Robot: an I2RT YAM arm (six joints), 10 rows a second.
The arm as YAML. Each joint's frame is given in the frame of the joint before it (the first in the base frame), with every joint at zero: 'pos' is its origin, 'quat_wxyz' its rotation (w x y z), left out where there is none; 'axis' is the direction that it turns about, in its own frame. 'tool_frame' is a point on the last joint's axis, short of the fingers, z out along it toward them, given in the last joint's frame.
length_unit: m
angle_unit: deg
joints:
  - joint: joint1
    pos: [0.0, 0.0, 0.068]
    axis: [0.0, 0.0, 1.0]
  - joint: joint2
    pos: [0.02, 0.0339, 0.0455]
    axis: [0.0, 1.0, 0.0]
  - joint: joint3
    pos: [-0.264, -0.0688, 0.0]
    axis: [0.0, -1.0, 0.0]
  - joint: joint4
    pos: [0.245, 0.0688, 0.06]
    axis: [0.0, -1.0, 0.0]
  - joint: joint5
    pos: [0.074, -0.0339, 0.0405]
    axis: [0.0, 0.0, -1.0]
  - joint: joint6
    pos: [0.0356, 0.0, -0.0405]
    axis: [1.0, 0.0, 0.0]
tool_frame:
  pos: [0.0, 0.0, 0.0]
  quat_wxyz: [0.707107, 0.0, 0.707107, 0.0]
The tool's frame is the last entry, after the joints.
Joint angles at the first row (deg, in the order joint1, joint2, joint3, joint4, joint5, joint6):
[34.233, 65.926, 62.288, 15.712, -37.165, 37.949]
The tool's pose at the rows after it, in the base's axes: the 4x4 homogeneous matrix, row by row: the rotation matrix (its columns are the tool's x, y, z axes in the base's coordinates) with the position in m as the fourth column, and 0 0 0 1 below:
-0.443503, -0.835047, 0.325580, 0.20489; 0.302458, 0.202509, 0.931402, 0.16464; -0.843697, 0.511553, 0.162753, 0.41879; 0, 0, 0, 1
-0.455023, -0.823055, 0.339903, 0.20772; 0.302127, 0.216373, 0.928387, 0.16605; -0.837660, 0.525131, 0.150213, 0.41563; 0, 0, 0, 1
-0.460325, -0.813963, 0.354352, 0.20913; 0.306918, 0.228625, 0.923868, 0.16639; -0.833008, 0.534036, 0.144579, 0.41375; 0, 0, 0, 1
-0.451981, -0.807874, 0.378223, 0.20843; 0.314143, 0.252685, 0.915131, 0.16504; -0.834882, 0.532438, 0.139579, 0.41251; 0, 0, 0, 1
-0.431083, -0.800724, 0.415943, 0.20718; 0.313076, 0.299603, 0.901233, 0.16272; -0.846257, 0.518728, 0.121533, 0.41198; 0, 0, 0, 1
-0.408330, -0.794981, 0.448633, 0.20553; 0.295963, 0.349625, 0.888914, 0.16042; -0.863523, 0.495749, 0.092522, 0.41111; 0, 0, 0, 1
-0.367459, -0.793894, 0.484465, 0.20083; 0.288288, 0.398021, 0.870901, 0.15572; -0.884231, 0.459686, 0.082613, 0.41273; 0, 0, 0, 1
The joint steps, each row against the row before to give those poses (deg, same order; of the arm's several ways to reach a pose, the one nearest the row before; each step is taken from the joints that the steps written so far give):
[-0.009, 0.117, -0.107, -0.253, 1.219, 0.150]
[-0.013, 0.503, -0.044, -0.456, 0.732, 0.141]
[-0.021, 0.163, -0.145, -0.193, 0.806, 0.167]
[0.003, -0.453, -0.355, -0.612, 1.424, -0.631]
[-0.013, -0.692, 0.058, -2.196, 2.193, -2.085]
[0.010, -0.703, 0.260, -3.030, 1.897, -2.891]
[0.000, -1.474, -0.102, -2.136, 2.269, -2.950]

